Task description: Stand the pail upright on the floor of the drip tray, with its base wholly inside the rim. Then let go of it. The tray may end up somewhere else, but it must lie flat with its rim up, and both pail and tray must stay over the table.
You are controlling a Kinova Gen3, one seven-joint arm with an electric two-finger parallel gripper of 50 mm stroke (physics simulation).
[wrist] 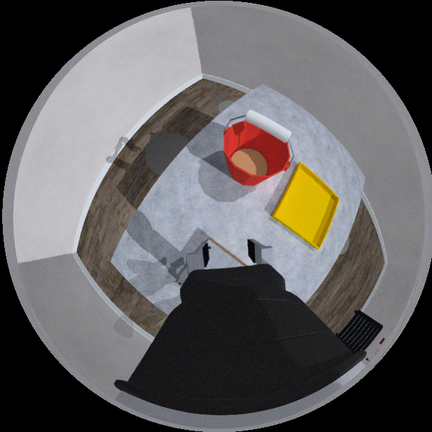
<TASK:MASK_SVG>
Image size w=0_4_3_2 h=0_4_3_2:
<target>my gripper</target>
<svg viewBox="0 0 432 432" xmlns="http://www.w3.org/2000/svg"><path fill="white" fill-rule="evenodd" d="M353 352L309 309L302 299L299 299L292 292L285 290L285 279L274 269L273 247L271 245L265 246L254 238L247 239L248 256L256 264L203 269L208 263L209 255L208 243L201 243L194 252L187 252L185 255L188 276L180 288L181 303L168 314L156 337L154 337L154 340L127 382L157 391L196 398L252 396L283 389L309 379L320 372L328 370L328 368L344 360Z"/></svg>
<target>red pail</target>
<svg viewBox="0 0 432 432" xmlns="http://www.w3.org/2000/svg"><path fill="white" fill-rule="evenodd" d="M252 109L249 109L247 114L229 119L223 130L224 156L231 177L243 185L255 185L282 170L290 168L295 157L289 138L292 132ZM245 116L243 121L234 123L231 125L231 127L228 126L231 120Z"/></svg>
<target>yellow drip tray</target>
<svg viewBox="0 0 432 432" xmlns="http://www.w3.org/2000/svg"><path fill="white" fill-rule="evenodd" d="M300 161L297 163L292 177L271 217L274 217L278 222L281 222L285 227L288 227L288 229L303 238L313 248L319 250L332 222L339 197L320 177Z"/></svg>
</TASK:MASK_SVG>
